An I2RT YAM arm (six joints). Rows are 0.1 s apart.
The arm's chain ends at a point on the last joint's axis. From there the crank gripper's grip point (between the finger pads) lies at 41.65 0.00 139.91 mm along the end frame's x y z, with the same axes.
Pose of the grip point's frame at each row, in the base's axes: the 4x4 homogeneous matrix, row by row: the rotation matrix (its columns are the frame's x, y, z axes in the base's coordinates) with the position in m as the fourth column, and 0 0 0 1 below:
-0.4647, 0.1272, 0.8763, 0.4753; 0.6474, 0.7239, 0.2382, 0.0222; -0.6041, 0.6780, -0.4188, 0.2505; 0, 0, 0, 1
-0.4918, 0.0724, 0.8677, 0.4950; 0.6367, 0.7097, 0.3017, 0.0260; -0.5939, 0.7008, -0.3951, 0.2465; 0, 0, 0, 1
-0.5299, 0.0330, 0.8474, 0.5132; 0.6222, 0.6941, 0.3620, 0.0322; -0.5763, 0.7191, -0.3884, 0.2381; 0, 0, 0, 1
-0.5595, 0.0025, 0.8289, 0.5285; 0.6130, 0.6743, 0.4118, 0.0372; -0.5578, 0.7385, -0.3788, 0.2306; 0, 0, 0, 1
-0.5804, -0.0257, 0.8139, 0.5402; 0.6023, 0.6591, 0.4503, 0.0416; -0.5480, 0.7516, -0.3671, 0.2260; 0, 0, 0, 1
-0.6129, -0.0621, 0.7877, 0.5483; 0.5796, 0.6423, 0.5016, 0.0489; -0.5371, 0.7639, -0.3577, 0.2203; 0, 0, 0, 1
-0.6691, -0.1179, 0.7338, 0.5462; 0.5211, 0.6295, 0.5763, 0.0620; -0.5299, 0.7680, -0.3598, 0.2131; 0, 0, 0, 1
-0.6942, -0.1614, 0.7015, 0.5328; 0.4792, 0.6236, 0.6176, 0.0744; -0.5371, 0.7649, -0.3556, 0.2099; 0, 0, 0, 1
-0.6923, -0.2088, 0.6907, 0.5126; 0.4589, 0.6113, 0.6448, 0.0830; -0.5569, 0.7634, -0.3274, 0.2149; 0, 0, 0, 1
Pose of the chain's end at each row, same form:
-0.4647, 0.1272, 0.8763, 0.3721; 0.6474, 0.7239, 0.2382, -0.0381; -0.6041, 0.6780, -0.4188, 0.3343; 0, 0, 0, 1
-0.4918, 0.0724, 0.8677, 0.3941; 0.6367, 0.7097, 0.3017, -0.0427; -0.5939, 0.7008, -0.3951, 0.3265; 0, 0, 0, 1
-0.5299, 0.0330, 0.8474, 0.4167; 0.6222, 0.6941, 0.3620, -0.0444; -0.5763, 0.7191, -0.3884, 0.3164; 0, 0, 0, 1
-0.5595, 0.0025, 0.8289, 0.4358; 0.6130, 0.6743, 0.4118, -0.0459; -0.5578, 0.7385, -0.3788, 0.3068; 0, 0, 0, 1
-0.5804, -0.0257, 0.8139, 0.4505; 0.6023, 0.6591, 0.4503, -0.0465; -0.5480, 0.7516, -0.3671, 0.3002; 0, 0, 0, 1
-0.6129, -0.0621, 0.7877, 0.4636; 0.5796, 0.6423, 0.5016, -0.0454; -0.5371, 0.7639, -0.3577, 0.2927; 0, 0, 0, 1
-0.6691, -0.1179, 0.7338, 0.4714; 0.5211, 0.6295, 0.5763, -0.0403; -0.5299, 0.7680, -0.3598, 0.2855; 0, 0, 0, 1
-0.6942, -0.1614, 0.7015, 0.4636; 0.4792, 0.6236, 0.6176, -0.0320; -0.5371, 0.7649, -0.3556, 0.2820; 0, 0, 0, 1
-0.6923, -0.2088, 0.6907, 0.4448; 0.4589, 0.6113, 0.6448, -0.0263; -0.5569, 0.7634, -0.3274, 0.2839; 0, 0, 0, 1

